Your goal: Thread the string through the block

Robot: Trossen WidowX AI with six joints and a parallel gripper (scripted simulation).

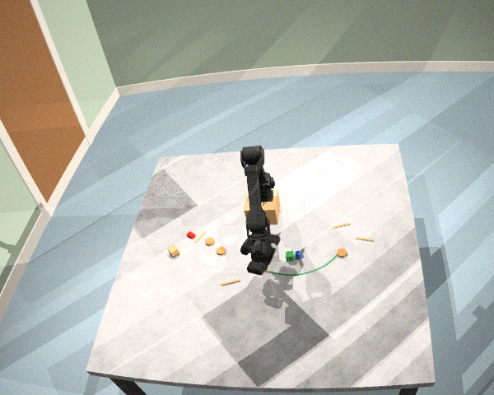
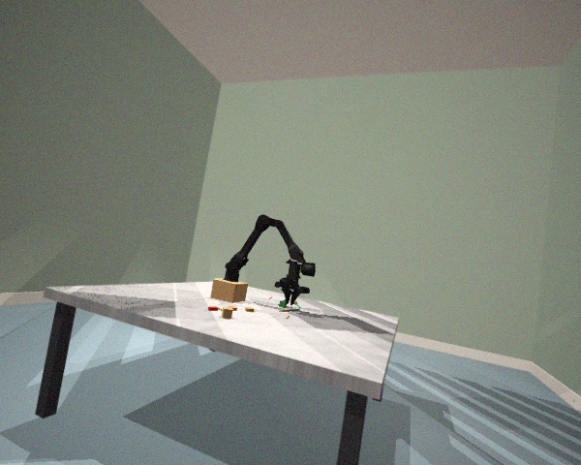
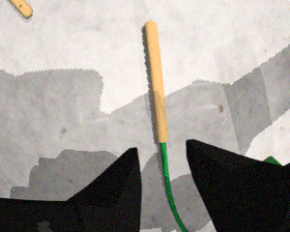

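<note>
My gripper tip is 1 cm past the thin wooden stick, 1 cm to the left of it and 3 cm above it. Round my gripper tip: green cube: 7 cm behind, 9 cm to the left, 2 cm below; blue cylinder: 7 cm behind, 12 cm to the left, 2 cm below; round wooden button: 8 cm behind, 30 cm to the left, 3 cm below.
</note>
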